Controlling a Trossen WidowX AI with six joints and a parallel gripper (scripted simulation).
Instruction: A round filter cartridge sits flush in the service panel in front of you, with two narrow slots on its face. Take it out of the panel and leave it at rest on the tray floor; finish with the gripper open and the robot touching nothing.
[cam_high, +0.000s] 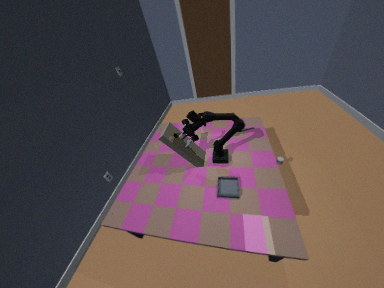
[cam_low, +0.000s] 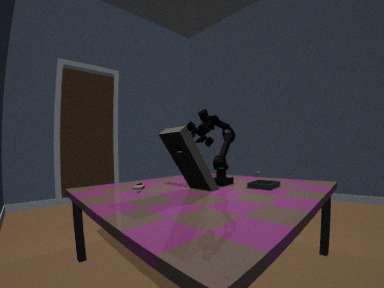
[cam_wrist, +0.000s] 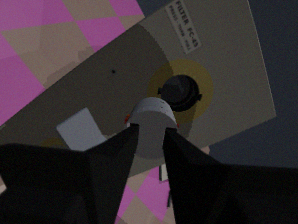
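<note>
The round grey filter cartridge lies 10 mm ahead of my gripper tip and 10 mm below it. Also, from my gripper tip: flat item 200 mm ahead, 320 mm to the right, 280 mm below; dark tray 360 mm behind, 260 mm to the left, 280 mm below.
</note>
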